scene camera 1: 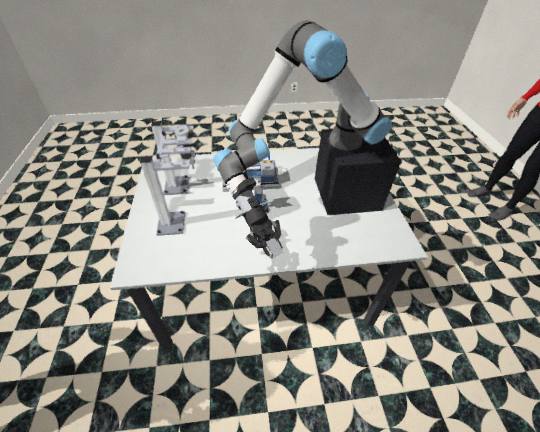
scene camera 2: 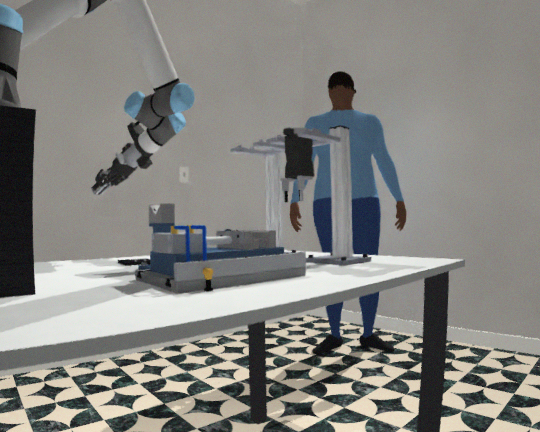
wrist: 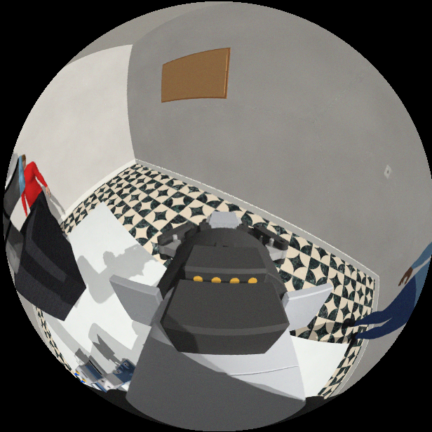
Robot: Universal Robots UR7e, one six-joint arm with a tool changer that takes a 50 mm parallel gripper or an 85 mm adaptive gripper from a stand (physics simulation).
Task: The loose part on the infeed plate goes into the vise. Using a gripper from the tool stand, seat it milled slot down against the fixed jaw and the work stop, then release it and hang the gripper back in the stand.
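Frame: origin at the arm's base, x ahead, y right, z down, level; metres.
Seen in the pictures: hand at its tool point: (scene camera 1: pixel 249 205); arm's base at its link origin: (scene camera 1: pixel 345 141).
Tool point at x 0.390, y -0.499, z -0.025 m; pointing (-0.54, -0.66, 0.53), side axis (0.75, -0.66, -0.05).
Pixels of each thing's top centre, then the offset from my tool point to it. "spot": a spot on its surface instead. Level surfaces: height alone.
- light grey block at its top centre: (scene camera 1: pixel 273 242) (scene camera 2: pixel 101 178) dx -0.092, dy -0.111, dz +0.060 m
- vise at its top centre: (scene camera 2: pixel 220 230) (scene camera 1: pixel 249 164) dx +0.074, dy +0.557, dz +0.233 m
- infeed plate at its top centre: (scene camera 2: pixel 136 260) dx -0.020, dy +0.154, dz +0.325 m
- white table at its surface level: dz +0.332 m
- blue support at a spot on its surface: (scene camera 2: pixel 162 214) spot: dx +0.001, dy +0.379, dz +0.197 m
My adaptive gripper (scene camera 1: pixel 268 242) (scene camera 2: pixel 101 183) is shut on the loose part, a light grey block (scene camera 1: pixel 274 247) (wrist: pixel 223 219) that sticks out beyond the fingertips. The arm tilts gripper and part forward above the table, near its front edge in scene camera 1. The slot's direction cannot be made out. The vise (scene camera 1: pixel 268 172) (scene camera 2: pixel 240 270), grey and blue, stands farther back, apart from the part. The tool stand (scene camera 1: pixel 159 197) (scene camera 2: pixel 341 200) has the dark parallel gripper (scene camera 2: pixel 298 157) hanging in it. A dark flat thing, likely the infeed plate (scene camera 2: pixel 131 262), lies behind the vise in scene camera 2.
The black robot pedestal (scene camera 1: pixel 350 185) (scene camera 2: pixel 15 200) (wrist: pixel 47 265) stands on the white table (scene camera 1: pixel 210 255). A grey block on a blue support (scene camera 2: pixel 162 214) rises beside the vise. A person in blue (scene camera 2: pixel 345 165) stands behind the stand; a person in red (wrist: pixel 34 182) is near the pedestal.
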